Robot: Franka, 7 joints.
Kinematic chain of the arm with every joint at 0, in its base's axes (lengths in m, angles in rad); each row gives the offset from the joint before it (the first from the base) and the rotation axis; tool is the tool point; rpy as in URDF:
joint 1: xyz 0 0 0.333 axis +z
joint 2: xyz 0 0 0 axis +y
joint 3: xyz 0 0 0.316 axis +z
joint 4: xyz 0.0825 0 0 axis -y
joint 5: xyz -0.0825 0 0.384 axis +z
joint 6: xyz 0 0 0 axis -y
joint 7: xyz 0.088 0 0 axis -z
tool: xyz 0 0 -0.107 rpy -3.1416 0 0
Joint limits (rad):
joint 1: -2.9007..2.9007
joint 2: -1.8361..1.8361
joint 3: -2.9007..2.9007
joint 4: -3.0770..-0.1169
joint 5: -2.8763..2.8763
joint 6: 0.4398..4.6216
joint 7: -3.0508..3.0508
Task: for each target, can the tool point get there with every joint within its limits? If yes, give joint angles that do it. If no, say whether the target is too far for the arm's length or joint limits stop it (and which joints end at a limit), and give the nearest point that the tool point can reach.
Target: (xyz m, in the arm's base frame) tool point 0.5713 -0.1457 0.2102
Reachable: yes | joints 0.3398 0.5547 -0.5310 -2.0535 1.4394 2.7404 -0.3614
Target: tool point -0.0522 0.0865 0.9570
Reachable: yes | joints 0.3653 -1.1449 0.0951 -1.6611 0.5168 1.7217 0.7079
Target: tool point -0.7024 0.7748 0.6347
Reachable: no: too far | nearest point -0.5536 0.6107 0.5708 | short by 0.231 m
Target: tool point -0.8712 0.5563 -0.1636
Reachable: no: too far | nearest point -0.6517 0.4162 -0.0385 | short by 0.289 m
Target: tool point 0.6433 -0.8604 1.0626
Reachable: no: too far | nearest point 0.4250 -0.5684 0.8150 | short by 0.441 m
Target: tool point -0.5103 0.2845 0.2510
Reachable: yes | joints -1.4100 -1.0093 -2.3192 -1.7684 -1.9636 3.6571 2.3685
